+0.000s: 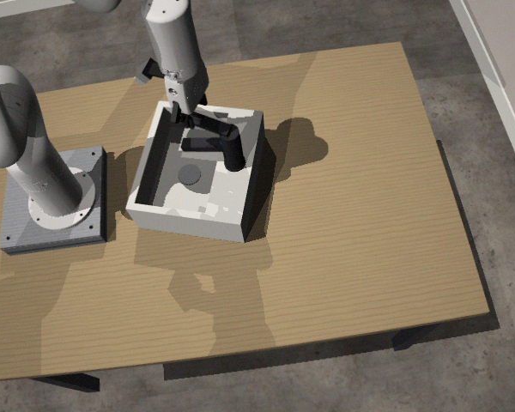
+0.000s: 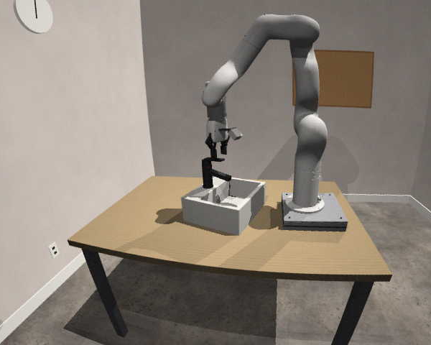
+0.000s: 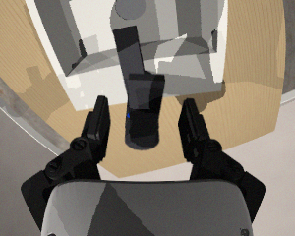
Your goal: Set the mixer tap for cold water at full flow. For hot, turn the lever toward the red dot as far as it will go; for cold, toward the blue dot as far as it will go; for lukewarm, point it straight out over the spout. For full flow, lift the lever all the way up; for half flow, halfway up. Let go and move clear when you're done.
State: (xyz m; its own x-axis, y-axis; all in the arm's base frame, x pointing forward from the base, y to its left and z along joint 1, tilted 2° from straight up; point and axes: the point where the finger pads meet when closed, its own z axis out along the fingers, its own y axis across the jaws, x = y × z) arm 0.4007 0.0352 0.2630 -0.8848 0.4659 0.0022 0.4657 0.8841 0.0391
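My gripper is now 4 cm above the lever, 3 cm short of it and 1 cm to the left of it. The rest, counted from my hand: white sink basin: 27 cm below, 4 cm behind, 1 cm to the right.
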